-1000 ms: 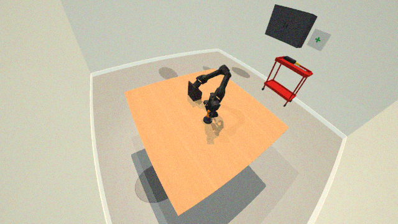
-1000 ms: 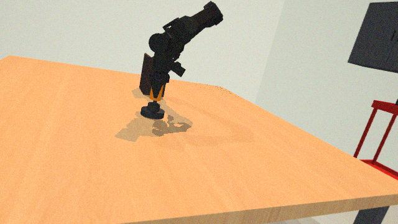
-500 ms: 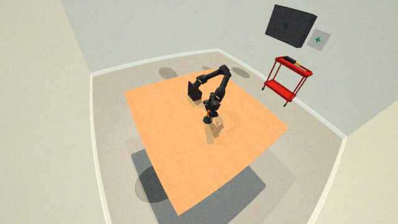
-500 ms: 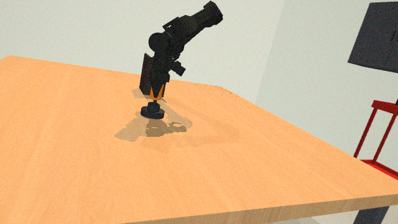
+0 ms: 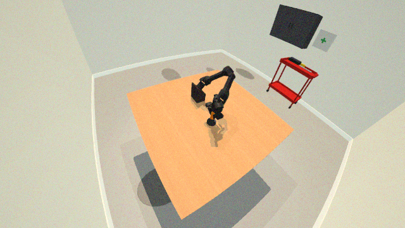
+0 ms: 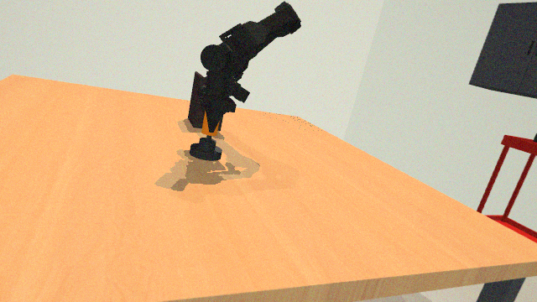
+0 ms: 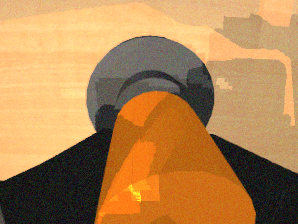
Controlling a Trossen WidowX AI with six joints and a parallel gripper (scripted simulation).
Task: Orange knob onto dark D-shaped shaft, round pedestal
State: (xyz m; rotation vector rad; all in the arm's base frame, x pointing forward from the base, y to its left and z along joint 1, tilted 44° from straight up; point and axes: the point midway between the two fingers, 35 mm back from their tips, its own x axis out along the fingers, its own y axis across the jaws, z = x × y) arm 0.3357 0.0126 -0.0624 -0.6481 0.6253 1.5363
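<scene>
Now: gripper tip 20 mm below the orange knob. Also, from my gripper tip: round dark pedestal: 40 mm below.
</scene>
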